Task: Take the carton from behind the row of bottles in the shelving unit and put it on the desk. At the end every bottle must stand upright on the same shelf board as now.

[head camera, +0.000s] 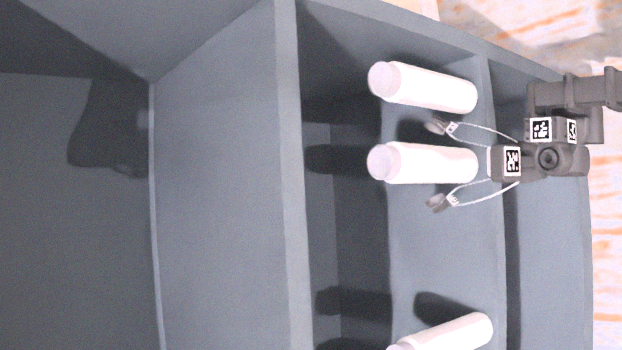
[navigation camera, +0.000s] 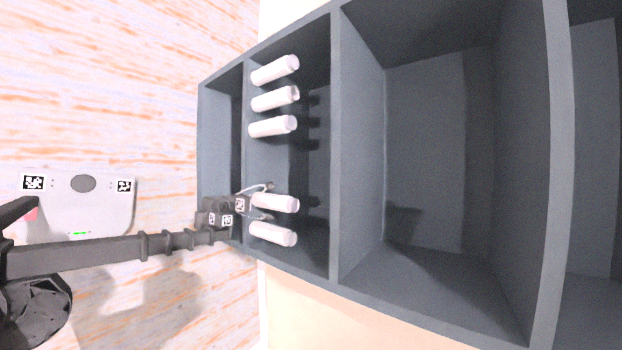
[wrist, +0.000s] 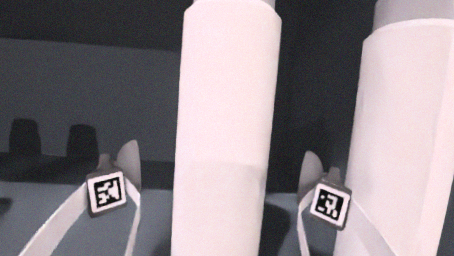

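Seen in the pictures: gripper, fingertip midpoint: (wrist: 220, 165); robot's base, origin of the base link: (navigation camera: 84, 182).
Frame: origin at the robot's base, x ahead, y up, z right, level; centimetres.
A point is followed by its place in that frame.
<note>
The gripper (head camera: 436, 164) {x -1.7, y 63.7, z 58.1 cm} (navigation camera: 269, 201) {x -1.7, y 63.7, z 58.1 cm} (wrist: 220, 170) {x -1.7, y 63.7, z 58.1 cm} is open, its fingers on either side of a white bottle (head camera: 430, 155) {x -3.1, y 68.0, z 53.7 cm} (navigation camera: 276, 202) {x -1.3, y 69.9, z 53.4 cm} (wrist: 225, 100) {x -1.7, y 68.7, z 53.4 cm}, with gaps between each finger and the bottle. This bottle stands upright on a shelf board (head camera: 440, 240) {x 13.0, y 53.4, z 62.3 cm} (navigation camera: 267, 155) {x 19.2, y 53.4, z 60.8 cm} of the grey shelving unit (head camera: 292, 175) {x 0.4, y 97.6, z 50.4 cm} (navigation camera: 335, 150) {x 16.8, y 97.5, z 48.7 cm}. A second upright bottle (head camera: 435, 92) {x -13.7, y 66.6, z 53.6 cm} (navigation camera: 272, 233) {x -13.8, y 68.8, z 53.5 cm} (wrist: 405, 125) {x -12.9, y 68.1, z 54.0 cm} stands close beside it, near the right finger in the wrist view. Three more bottles (navigation camera: 275, 70) {x 50.7, y 69.1, z 47.5 cm} (navigation camera: 275, 98) {x 39.3, y 69.3, z 48.8 cm} (navigation camera: 272, 126) {x 27.8, y 69.4, z 48.6 cm} stand upright farther along the board. The carton and the desk do not show in these views.
The unit's side panel stands beyond the second bottle. A divider board bounds the bottles' compartment above, and a lower compartment (navigation camera: 215, 135) {x 33.2, y 7.7, z 55.7 cm} lies below. The robot's arm (navigation camera: 110, 250) {x -9.8, y 72.9, z 5.4 cm} reaches to the unit from its base (navigation camera: 102, 205) {x -8.3, y 16.0, z 6.3 cm}. A beige wall (navigation camera: 310, 305) {x -74.7, y 54.2, z 105.7 cm} is beside the unit.
</note>
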